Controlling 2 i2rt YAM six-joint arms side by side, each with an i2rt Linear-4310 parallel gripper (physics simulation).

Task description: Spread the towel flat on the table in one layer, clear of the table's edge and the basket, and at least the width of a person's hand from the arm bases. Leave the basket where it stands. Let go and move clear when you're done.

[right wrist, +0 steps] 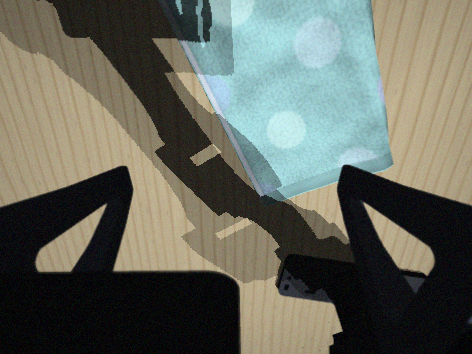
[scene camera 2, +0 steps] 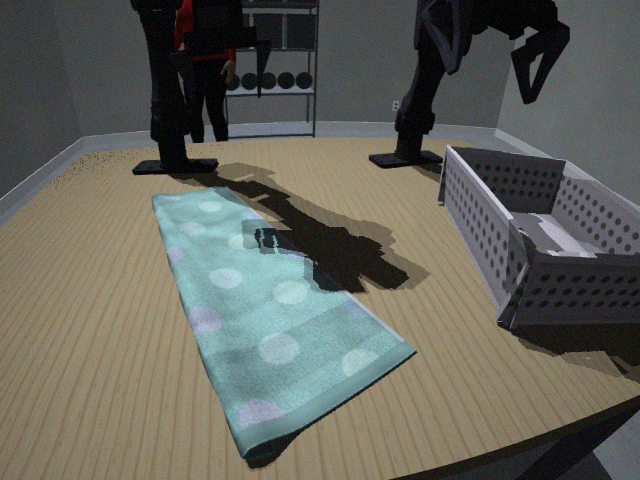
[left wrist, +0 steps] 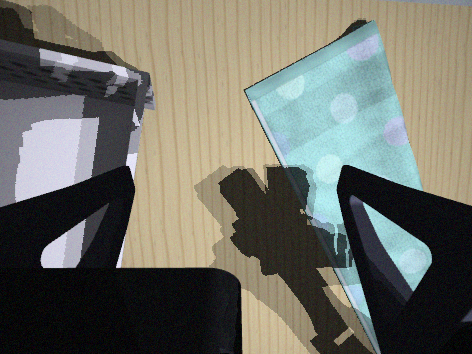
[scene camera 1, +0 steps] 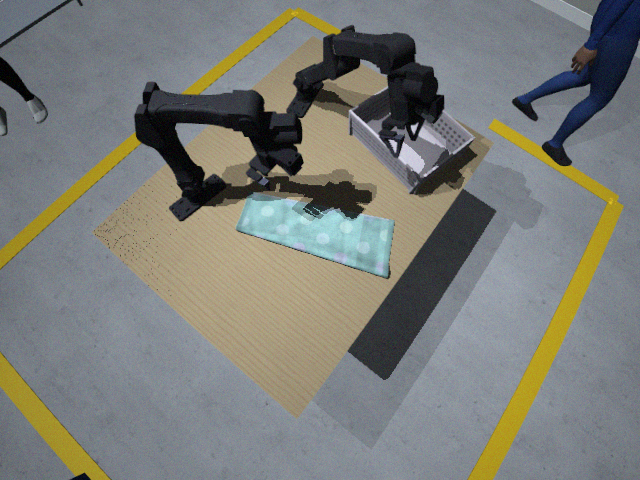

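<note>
The mint-green towel with pale dots [scene camera 1: 322, 238] [scene camera 2: 224, 277] [left wrist: 343, 107] [right wrist: 318, 42] lies on the table [scene camera 1: 232, 289] as a long narrow strip. A pale edge shows along one long side; its near corner in scene camera 2 looks slightly raised. Whether there are layers underneath is hidden. The grey perforated basket [scene camera 1: 372, 144] [scene camera 2: 473, 227] [left wrist: 120, 75] stands apart from it. My right gripper [scene camera 2: 225, 102] [right wrist: 235, 177] is open and empty, above the table near the towel's far end. My left gripper [scene camera 1: 405, 146] [scene camera 2: 490, 87] [left wrist: 235, 177] is open and empty, raised near the basket.
The right arm's base [scene camera 1: 183, 209] [scene camera 2: 175, 165] stands beyond the towel's far end in scene camera 2. The left arm's base [scene camera 1: 299, 105] [scene camera 2: 405, 159] stands behind the basket. The right arm's shadow falls across the towel. People stand off the table.
</note>
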